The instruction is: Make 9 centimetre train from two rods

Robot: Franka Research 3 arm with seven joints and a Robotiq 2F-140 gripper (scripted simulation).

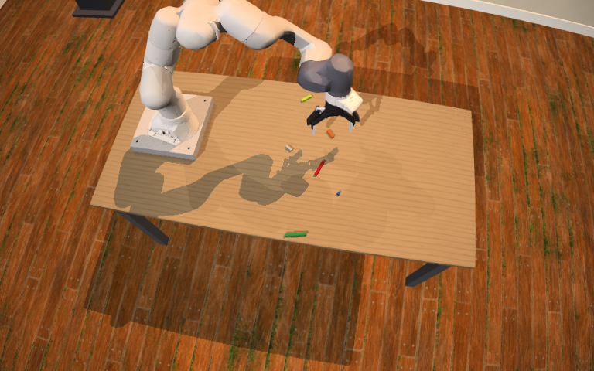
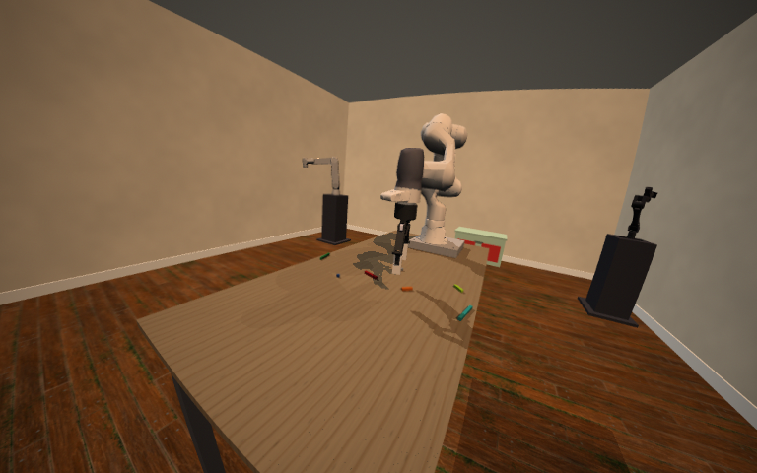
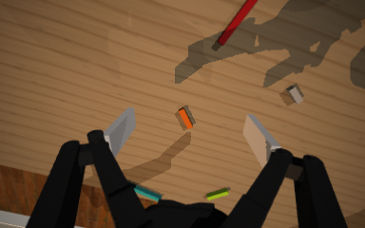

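My gripper is now 90 mm above the orange rod, 40 mm to the right of it and 10 mm past it. Also, from my hand: red rod (130 mm to the right, 90 mm below, 20 mm behind); grey rod (160 mm behind, 90 mm below, 60 mm to the right); blue rod (230 mm to the right, 90 mm below, 70 mm ahead).
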